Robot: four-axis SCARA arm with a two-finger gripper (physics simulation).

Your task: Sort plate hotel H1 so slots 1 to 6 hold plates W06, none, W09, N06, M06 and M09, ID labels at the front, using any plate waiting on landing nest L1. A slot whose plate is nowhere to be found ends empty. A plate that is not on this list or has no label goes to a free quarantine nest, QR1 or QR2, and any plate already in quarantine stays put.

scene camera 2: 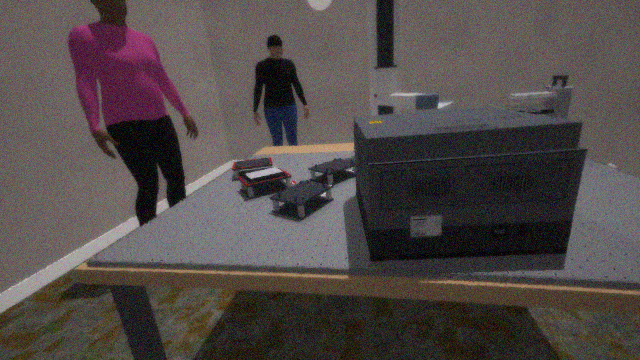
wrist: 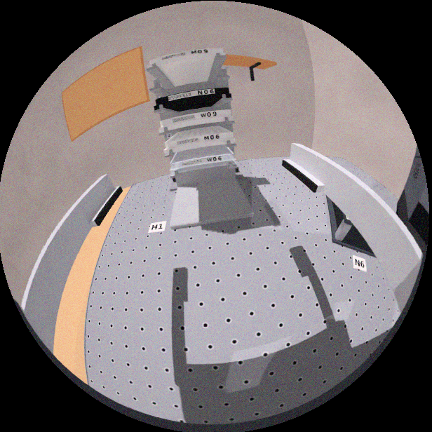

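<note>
Hotel H1 (wrist: 185, 207) stands ahead in the wrist view, labels facing the camera. From the bottom up it holds W06 (wrist: 201, 161), M06 (wrist: 200, 139), W09 (wrist: 200, 118), black N06 (wrist: 195, 102) and M09 (wrist: 189, 72). The gap between N06 and M09 is wider than the others. My gripper (wrist: 196, 160) is open and empty, in front of the hotel, fingers spread left and right. In scene camera 2, a white-topped plate (scene camera 2: 264, 173) sits on a red-edged nest; another red-edged nest (scene camera 2: 252, 163) is behind it. Their labels and L1 cannot be read.
A large dark instrument (scene camera 2: 470, 200) hides much of the bench in scene camera 2. Two dark raised nests (scene camera 2: 302, 192) (scene camera 2: 334, 166) stand left of it. In the wrist view, a dark frame behind the right finger is near the N6 label (wrist: 359, 263). Two people (scene camera 2: 122, 75) (scene camera 2: 277, 82) stand beyond the bench.
</note>
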